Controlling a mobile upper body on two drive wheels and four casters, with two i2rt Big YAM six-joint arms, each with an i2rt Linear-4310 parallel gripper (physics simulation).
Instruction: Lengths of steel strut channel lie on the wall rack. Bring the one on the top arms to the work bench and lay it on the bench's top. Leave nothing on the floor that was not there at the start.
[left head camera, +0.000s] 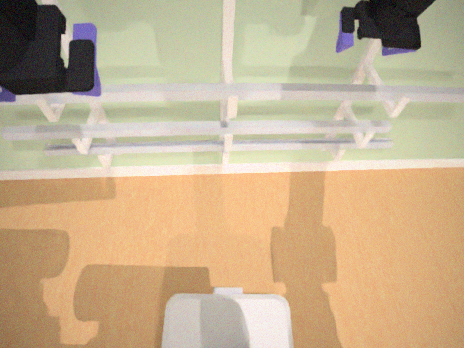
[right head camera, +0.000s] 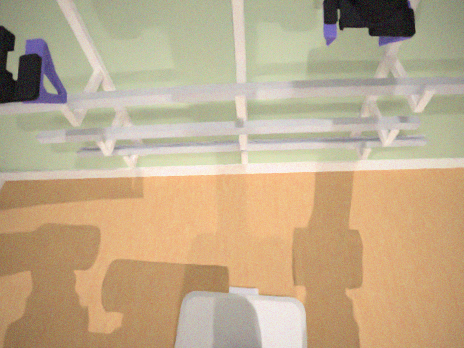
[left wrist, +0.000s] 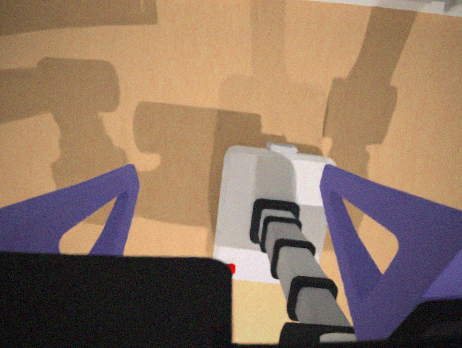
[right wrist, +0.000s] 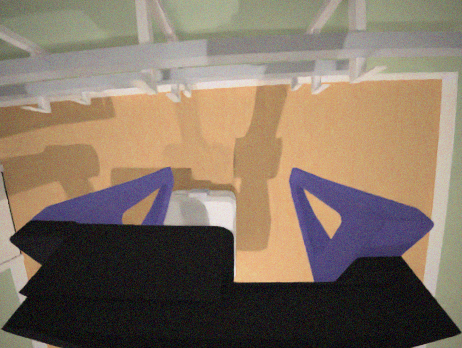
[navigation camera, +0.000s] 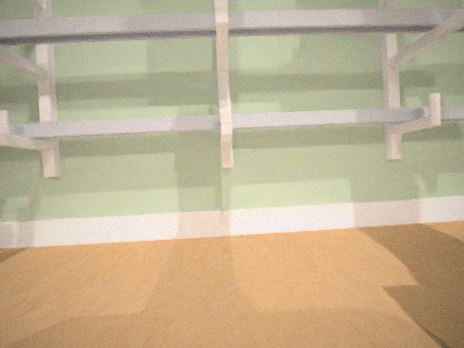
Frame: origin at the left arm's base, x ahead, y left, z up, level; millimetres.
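Where they show: left gripper, fingertip midpoint: (left head camera: 56, 93) (right head camera: 31, 102) (left wrist: 229, 174); right gripper, fingertip midpoint: (left head camera: 359, 51) (right head camera: 353, 42) (right wrist: 231, 174).
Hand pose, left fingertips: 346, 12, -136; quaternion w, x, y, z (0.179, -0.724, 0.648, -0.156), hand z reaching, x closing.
Each offset is from my left fingertips to the top centre of the thing, as dx, dy, dz. "spot": to the spot under its first point.
The top strut channel (left head camera: 175, 92) (right head camera: 200, 91) (right wrist: 175, 56) lies across the top arms of the wall rack (left head camera: 227, 45) (right head camera: 239, 40) (right wrist: 357, 20) (navigation camera: 224, 75), roughly level across the head views. My left gripper (left head camera: 50, 95) (left wrist: 229, 174) is open and empty, over the strut's left part in the left head view; part of it is cut off in the right head view. My right gripper (left head camera: 369, 50) (right head camera: 360, 40) (right wrist: 231, 174) is open and empty, near the right-hand rack post in the head views. Neither gripper holds the strut. The work bench does not show.
Two more struts lie below, a middle one @[spot: +544, +43, -633] (left head camera: 165, 129) (right head camera: 185, 130) (navigation camera: 135, 26) and a lowest one @[spot: +649, +93, -869] (left head camera: 165, 146) (right head camera: 190, 147) (navigation camera: 135, 123). The green wall meets the floor at a white skirting (navigation camera: 125, 224). My white base (left head camera: 270, 322) (right head camera: 282, 322) stands in front of the rack.
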